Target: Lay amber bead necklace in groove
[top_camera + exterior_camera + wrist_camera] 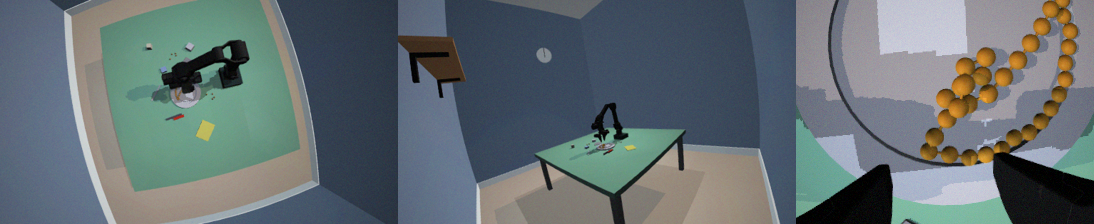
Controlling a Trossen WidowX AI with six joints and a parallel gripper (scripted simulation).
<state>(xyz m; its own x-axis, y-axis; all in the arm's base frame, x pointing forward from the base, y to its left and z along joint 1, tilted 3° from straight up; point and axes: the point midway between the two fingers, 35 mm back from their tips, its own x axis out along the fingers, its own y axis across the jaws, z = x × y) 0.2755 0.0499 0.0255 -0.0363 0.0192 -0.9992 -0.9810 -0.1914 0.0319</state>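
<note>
Right now my gripper tip is 1 cm short of the round grey bead board, 5 cm to the right of it and 4 cm above it. Also, from my gripper tip: grey rod 21 cm ahead, 4 cm to the left, 5 cm below; then blue block 15 cm ahead, 11 cm to the right, 4 cm below; then grey plate 1 cm behind, 14 cm to the right, 5 cm below.
</note>
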